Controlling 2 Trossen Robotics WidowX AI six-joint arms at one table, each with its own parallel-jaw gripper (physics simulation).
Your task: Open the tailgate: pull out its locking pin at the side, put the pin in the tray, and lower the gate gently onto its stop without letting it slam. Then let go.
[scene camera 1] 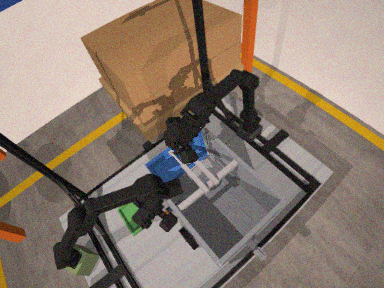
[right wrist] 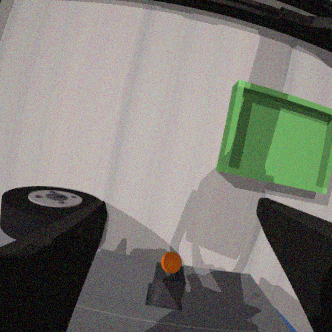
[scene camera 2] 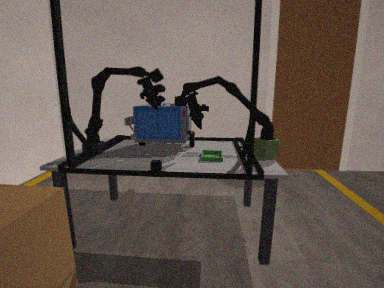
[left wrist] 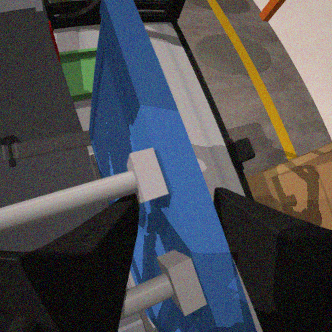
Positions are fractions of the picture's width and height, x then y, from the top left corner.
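Note:
I can see my right gripper (scene camera 1: 0.40, 0.76), and the right wrist view (right wrist: 0.55, 0.62) gives me the same gripper again. My left gripper (left wrist: 0.53, 0.59) is visible to me too.

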